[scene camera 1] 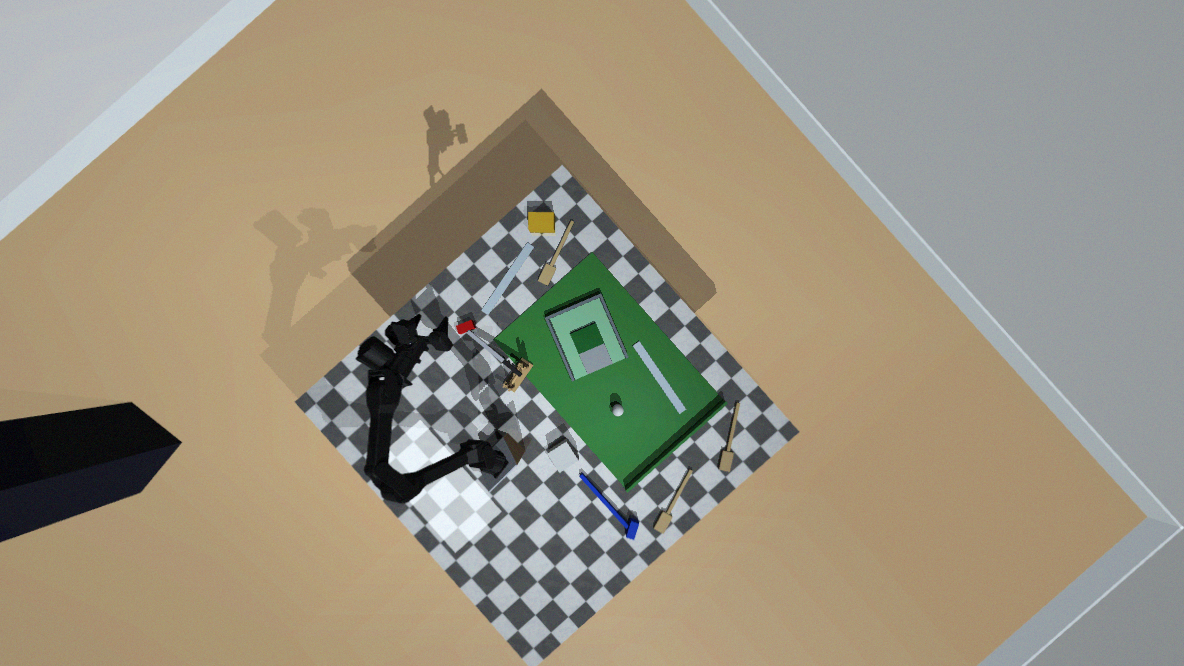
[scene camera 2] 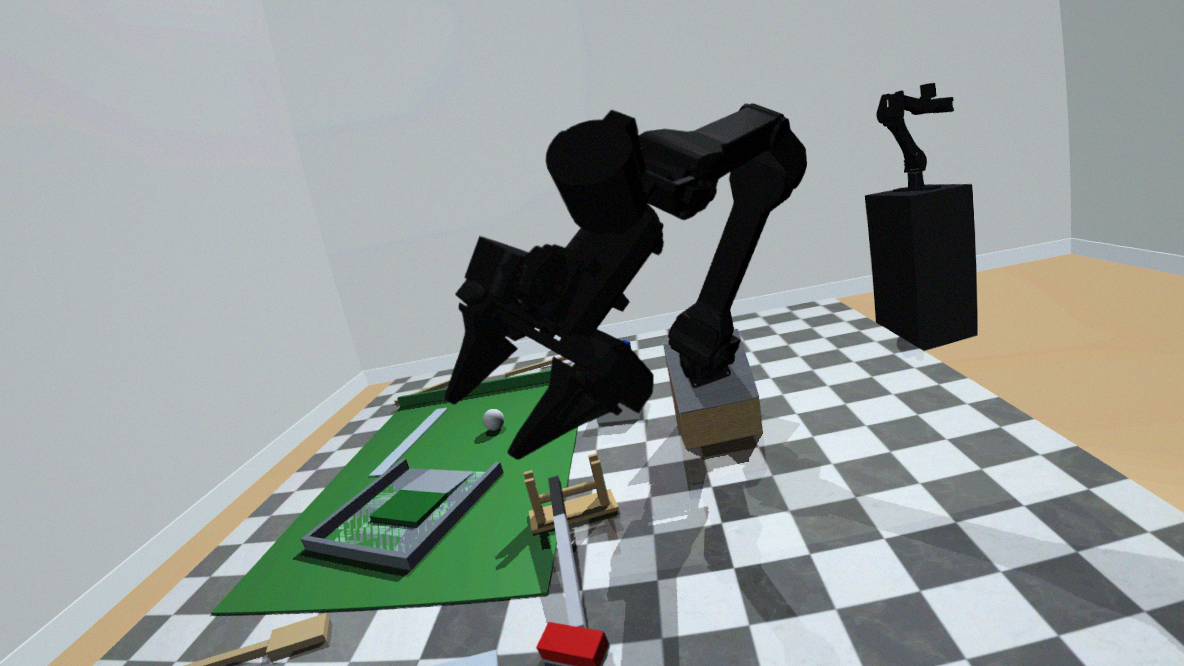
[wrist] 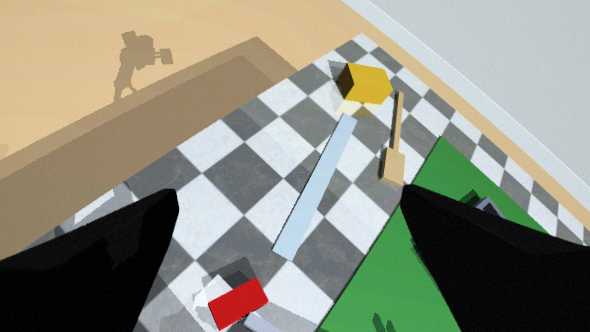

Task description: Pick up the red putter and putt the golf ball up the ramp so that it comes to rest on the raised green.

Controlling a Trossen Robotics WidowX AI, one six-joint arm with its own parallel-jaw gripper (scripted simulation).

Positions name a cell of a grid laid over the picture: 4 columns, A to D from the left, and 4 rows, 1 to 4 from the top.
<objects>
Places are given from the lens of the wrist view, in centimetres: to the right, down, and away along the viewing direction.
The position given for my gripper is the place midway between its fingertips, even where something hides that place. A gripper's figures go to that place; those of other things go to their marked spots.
my gripper (wrist: B3): 0, 1, 11
pale blue bar (wrist: B3): -1, 11, 37
yellow block (wrist: C2): 12, -16, 52
green mat (wrist: C4): 14, 17, 39
The marked spots on the pale blue bar and the yellow block are 33 cm apart.
</objects>
